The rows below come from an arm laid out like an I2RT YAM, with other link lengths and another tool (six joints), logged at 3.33 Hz.
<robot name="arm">
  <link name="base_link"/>
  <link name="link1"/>
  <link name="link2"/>
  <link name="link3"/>
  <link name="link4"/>
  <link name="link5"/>
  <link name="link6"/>
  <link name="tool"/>
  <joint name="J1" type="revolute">
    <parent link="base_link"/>
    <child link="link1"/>
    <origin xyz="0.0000 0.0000 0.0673"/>
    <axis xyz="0 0 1"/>
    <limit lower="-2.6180" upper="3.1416"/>
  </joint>
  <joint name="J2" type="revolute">
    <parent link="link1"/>
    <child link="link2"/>
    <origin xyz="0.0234 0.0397 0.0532" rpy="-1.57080 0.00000 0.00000"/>
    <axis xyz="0 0 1"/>
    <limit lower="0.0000" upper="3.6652"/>
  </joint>
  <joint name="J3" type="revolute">
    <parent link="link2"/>
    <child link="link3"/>
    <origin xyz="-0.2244 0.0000 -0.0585" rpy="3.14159 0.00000 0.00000"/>
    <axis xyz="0 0 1"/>
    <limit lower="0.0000" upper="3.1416"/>
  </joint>
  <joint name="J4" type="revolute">
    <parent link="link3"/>
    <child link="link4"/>
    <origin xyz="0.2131 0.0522 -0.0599"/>
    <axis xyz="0 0 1"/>
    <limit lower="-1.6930" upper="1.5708"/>
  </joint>
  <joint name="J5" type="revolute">
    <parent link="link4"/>
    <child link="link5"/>
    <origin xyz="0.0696 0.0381 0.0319" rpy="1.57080 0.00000 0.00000"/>
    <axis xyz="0 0 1"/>
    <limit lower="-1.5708" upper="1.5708"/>
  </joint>
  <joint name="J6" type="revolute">
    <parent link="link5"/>
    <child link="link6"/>
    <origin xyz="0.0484 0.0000 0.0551" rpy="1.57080 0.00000 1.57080"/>
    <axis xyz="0 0 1"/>
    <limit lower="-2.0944" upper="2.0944"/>
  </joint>
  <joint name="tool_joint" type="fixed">
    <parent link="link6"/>
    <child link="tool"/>
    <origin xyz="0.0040 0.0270 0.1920" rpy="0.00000 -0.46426 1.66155"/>
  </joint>
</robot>
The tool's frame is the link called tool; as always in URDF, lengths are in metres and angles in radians.
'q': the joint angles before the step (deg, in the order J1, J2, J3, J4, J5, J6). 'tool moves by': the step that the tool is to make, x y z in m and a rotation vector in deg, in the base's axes. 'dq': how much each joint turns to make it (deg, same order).
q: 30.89, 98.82, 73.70, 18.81, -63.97, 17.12
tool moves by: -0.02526, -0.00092, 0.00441, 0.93, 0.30, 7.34
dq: 0.13, 1.55, 1.70, 0.56, -7.27, 0.52
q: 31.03, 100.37, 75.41, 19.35, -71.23, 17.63
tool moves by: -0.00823, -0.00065, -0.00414, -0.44, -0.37, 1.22
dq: 0.43, -0.43, -0.44, -1.86, -0.72, -2.07
